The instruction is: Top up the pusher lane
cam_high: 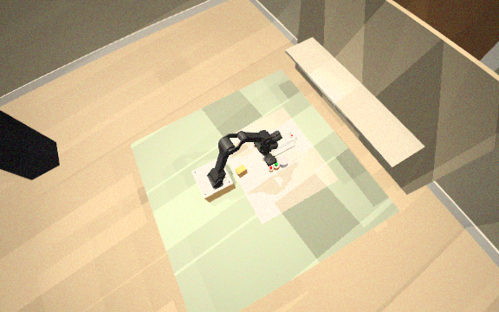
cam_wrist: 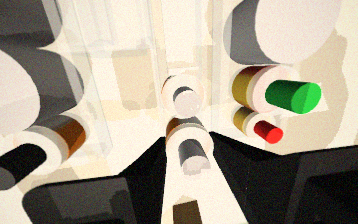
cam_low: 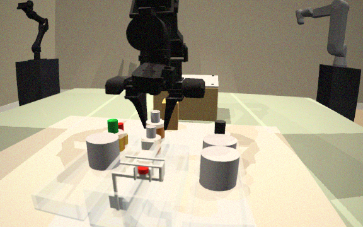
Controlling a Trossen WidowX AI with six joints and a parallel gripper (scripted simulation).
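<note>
Right now the clear pusher lane is 14 cm ahead of my gripper tip, 2 cm to the left of it and 3 cm below it. Also, from my gripper tip: red knob (22 cm ahead, 3 cm to the left, 2 cm above); then small brown box (17 cm behind, 1 cm below).
</note>
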